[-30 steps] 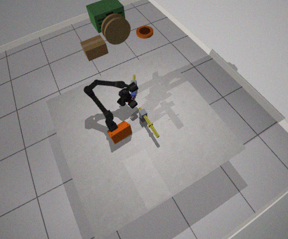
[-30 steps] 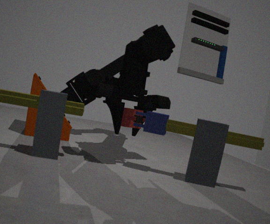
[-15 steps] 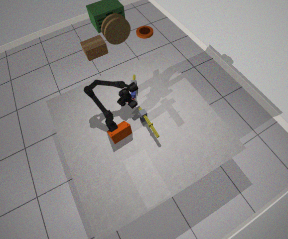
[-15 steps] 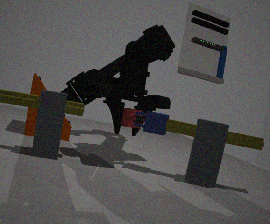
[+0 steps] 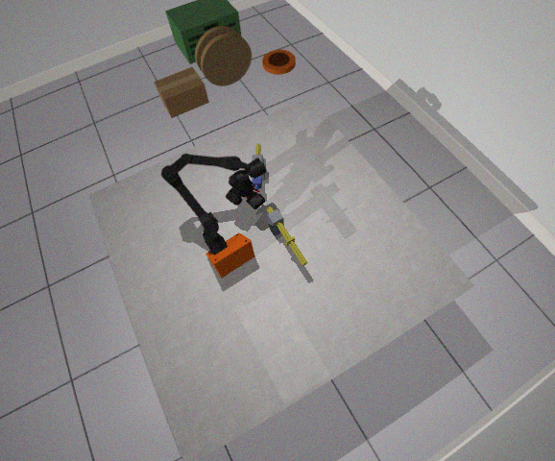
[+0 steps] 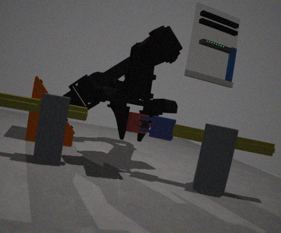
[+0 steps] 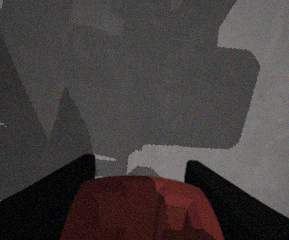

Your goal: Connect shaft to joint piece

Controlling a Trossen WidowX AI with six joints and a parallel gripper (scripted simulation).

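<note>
Right now the red square joint piece is 10 mm ahead of my gripper tip and 40 mm above it.
</note>
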